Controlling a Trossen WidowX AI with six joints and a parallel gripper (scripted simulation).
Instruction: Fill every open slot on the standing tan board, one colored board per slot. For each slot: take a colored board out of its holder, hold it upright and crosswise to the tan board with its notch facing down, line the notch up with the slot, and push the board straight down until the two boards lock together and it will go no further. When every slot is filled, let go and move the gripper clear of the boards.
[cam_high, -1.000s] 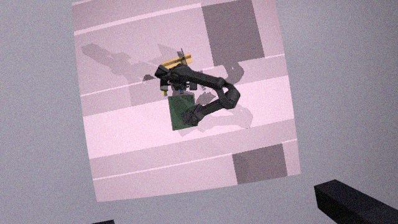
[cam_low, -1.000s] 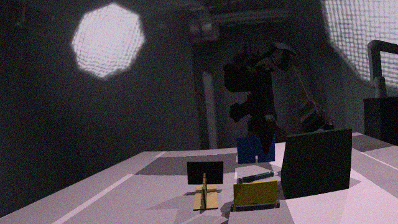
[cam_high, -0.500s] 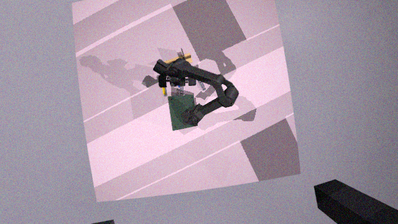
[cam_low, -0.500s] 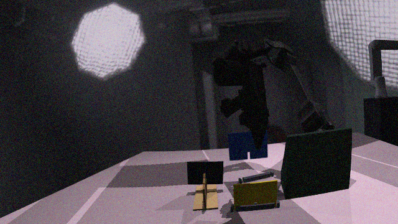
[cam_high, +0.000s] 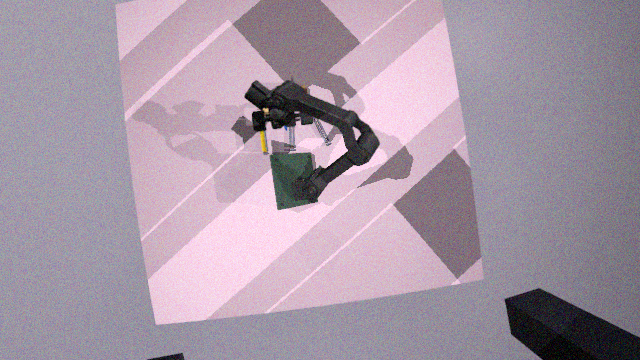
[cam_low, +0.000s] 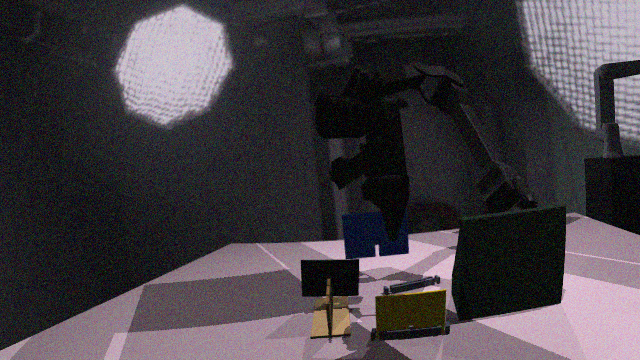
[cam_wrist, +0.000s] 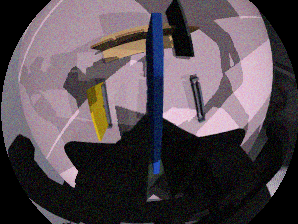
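The tan board lies 11 cm ahead of my gripper tip, 10 cm below it and 1 cm to the right of it. Round my gripper tip: yellow board (10 cm to the left, 10 cm below, 2 cm behind); blue board (3 cm ahead); black board (11 cm ahead, 8 cm below, 6 cm to the right).
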